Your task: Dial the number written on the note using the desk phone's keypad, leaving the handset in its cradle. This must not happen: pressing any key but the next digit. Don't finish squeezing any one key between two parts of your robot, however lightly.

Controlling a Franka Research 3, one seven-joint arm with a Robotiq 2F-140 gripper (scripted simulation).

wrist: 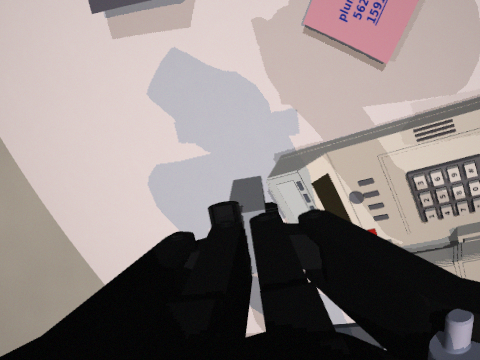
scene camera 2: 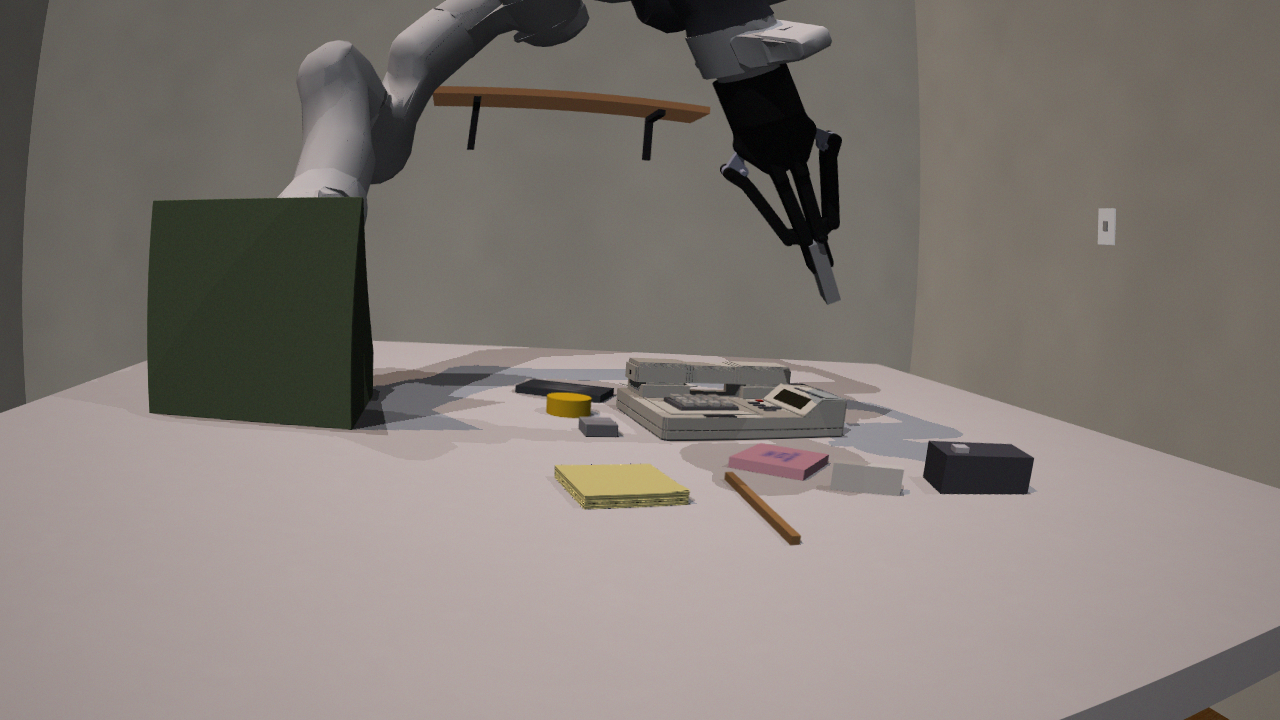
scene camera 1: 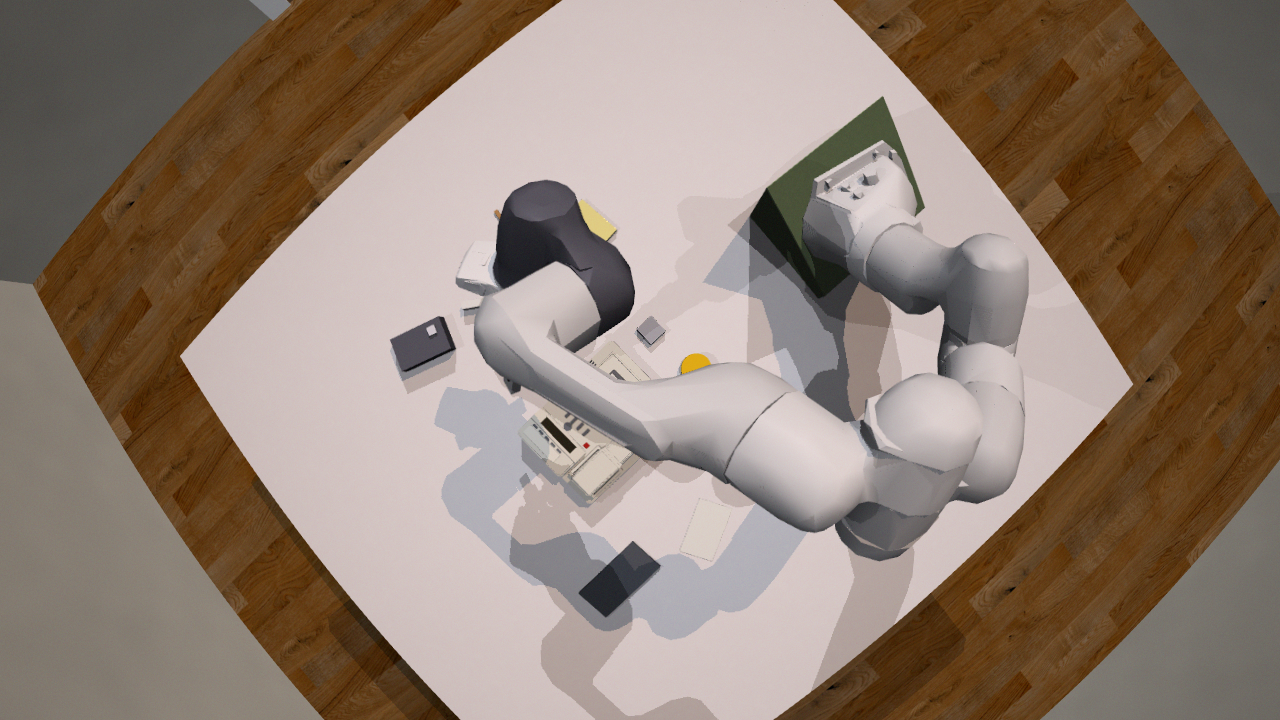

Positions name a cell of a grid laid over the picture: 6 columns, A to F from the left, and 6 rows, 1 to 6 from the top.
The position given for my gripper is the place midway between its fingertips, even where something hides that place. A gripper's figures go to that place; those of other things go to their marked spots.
Labels:
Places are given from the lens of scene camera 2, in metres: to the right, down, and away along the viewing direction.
my gripper (scene camera 2: D3): 0.19, -0.06, 0.76
grey block (scene camera 2: C4): -0.05, 0.07, 0.77

